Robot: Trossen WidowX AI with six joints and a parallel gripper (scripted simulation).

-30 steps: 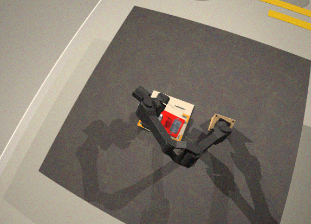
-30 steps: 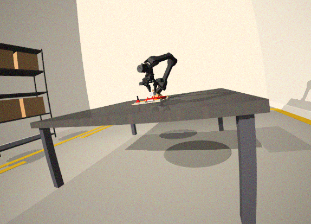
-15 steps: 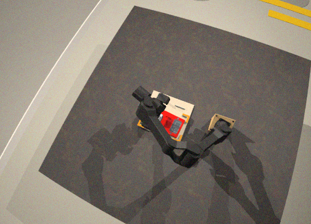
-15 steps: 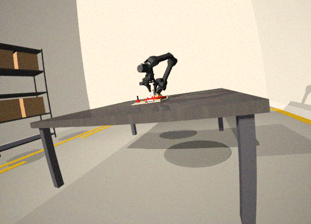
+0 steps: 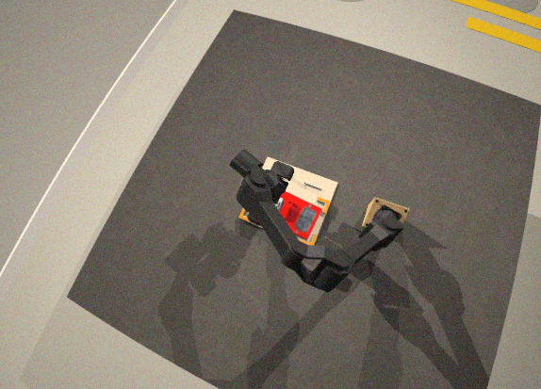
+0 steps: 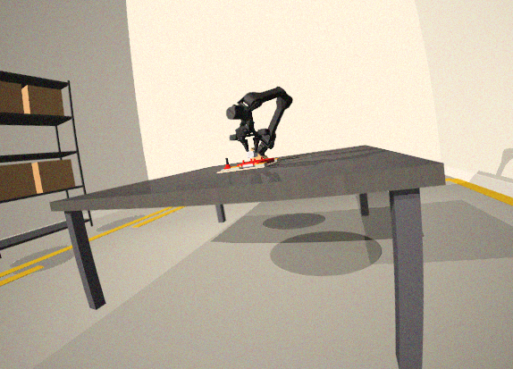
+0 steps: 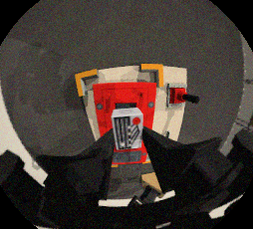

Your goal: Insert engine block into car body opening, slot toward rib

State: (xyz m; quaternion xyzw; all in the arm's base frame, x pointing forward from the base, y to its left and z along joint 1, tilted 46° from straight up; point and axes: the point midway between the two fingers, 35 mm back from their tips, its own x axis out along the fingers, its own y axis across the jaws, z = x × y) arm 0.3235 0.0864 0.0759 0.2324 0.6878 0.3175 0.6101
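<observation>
My gripper tip is 10 mm above the engine block.
</observation>
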